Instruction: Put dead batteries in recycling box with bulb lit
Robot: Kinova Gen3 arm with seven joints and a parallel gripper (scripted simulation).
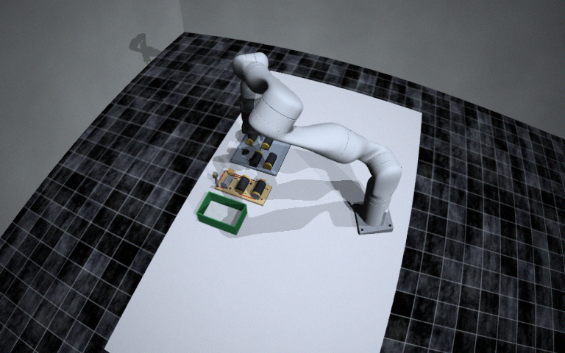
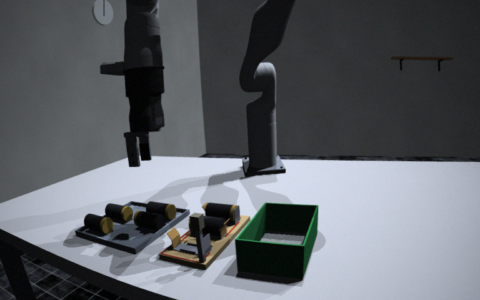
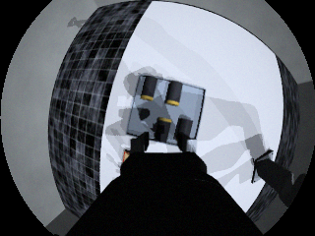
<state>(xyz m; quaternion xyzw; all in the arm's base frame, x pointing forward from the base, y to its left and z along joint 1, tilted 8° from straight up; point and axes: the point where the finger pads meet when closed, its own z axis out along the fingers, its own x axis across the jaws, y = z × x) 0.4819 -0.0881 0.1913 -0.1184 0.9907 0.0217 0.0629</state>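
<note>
The grey tray is 160 mm below my hand and 50 mm to the right of it. Round my hand: green recycling box (280 mm to the left, 140 mm below, 10 mm ahead).
</note>
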